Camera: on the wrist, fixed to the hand. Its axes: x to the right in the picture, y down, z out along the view.
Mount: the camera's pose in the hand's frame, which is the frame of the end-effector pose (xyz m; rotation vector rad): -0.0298 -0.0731 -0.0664 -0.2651 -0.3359 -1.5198
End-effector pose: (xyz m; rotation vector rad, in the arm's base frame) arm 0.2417 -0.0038 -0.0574 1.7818 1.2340 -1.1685
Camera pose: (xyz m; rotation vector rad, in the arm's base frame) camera 0.1878 0.0684 -0.0071 0.1503 2.3968 -1.7616
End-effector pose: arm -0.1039 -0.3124 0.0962 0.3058 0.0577 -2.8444
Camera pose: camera -0.0829 -0.2296 0.0384 0.2463 -0.4307 1.8920
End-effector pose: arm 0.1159 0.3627 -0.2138 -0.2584 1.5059 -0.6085
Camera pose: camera 0.0368 0.3316 -0.1553 -1.6883 0.8250 -1.4254
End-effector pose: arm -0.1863 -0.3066 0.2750 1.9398 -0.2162 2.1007
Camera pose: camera -0.2258 -0.2206 0.2339 1.3941 0.6746 0.6958
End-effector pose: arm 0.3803 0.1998 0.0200 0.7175 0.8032 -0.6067
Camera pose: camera 0.2833 0.2120 -0.0130 -0.3923 0.9916 -1.8648
